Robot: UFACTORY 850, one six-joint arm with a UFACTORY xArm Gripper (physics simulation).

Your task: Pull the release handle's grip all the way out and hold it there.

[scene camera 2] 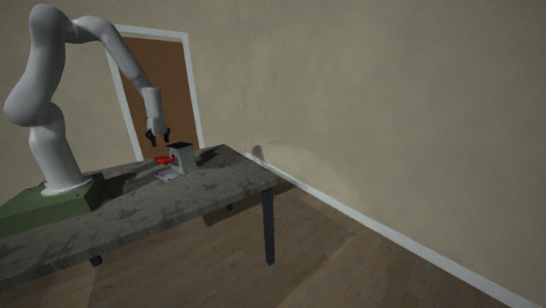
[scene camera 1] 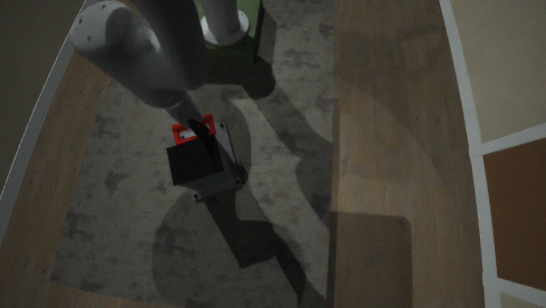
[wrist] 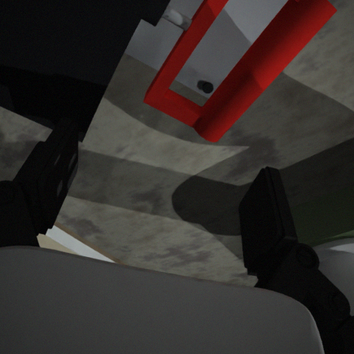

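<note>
The release handle [scene camera 1: 211,124] [scene camera 2: 163,160] [wrist: 260,75] is a red rectangular frame with a thick outer grip bar. It sticks out level from the side of a grey box with a black top [scene camera 1: 192,160] [scene camera 2: 184,157] [wrist: 60,40]. The box stands on a light grey base plate [scene camera 1: 228,146] [scene camera 2: 166,175]. My gripper [scene camera 1: 201,128] [scene camera 2: 160,142] [wrist: 166,165] is open and empty, above the handle and beside the box top. In the wrist view the handle lies beyond the fingertips, toward the top. In scene camera 1, the gripper hides part of the handle.
The box unit stands on a mottled grey table [scene camera 1: 280,200] [scene camera 2: 125,215]. The arm's green base block [scene camera 1: 232,62] [scene camera 2: 55,205] stands on the table on the handle's side of the box. A wall and a brown door [scene camera 2: 165,75] stand behind.
</note>
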